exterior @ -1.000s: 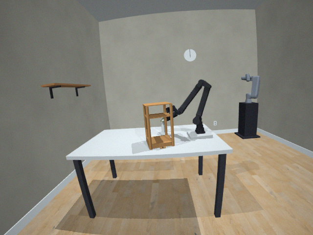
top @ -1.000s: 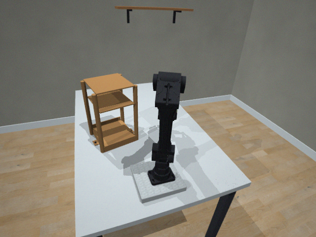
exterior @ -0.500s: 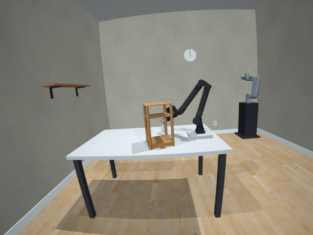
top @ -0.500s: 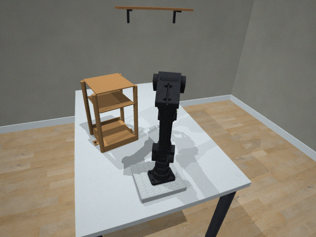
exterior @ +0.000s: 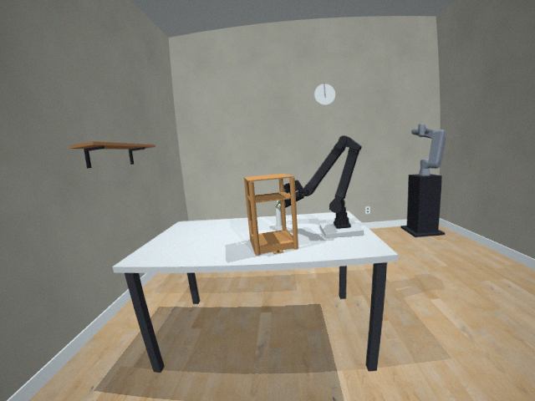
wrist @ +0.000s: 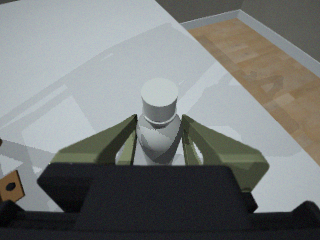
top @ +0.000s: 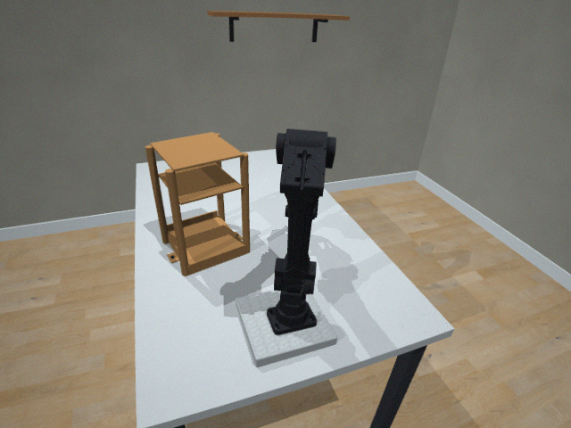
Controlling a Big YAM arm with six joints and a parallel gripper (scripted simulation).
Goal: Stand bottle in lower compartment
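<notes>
My hand is 2 cm above the bottle. From my hand the other things lie so: shelving unit 3 cm ahead, 36 cm to the left, 5 cm above.
</notes>
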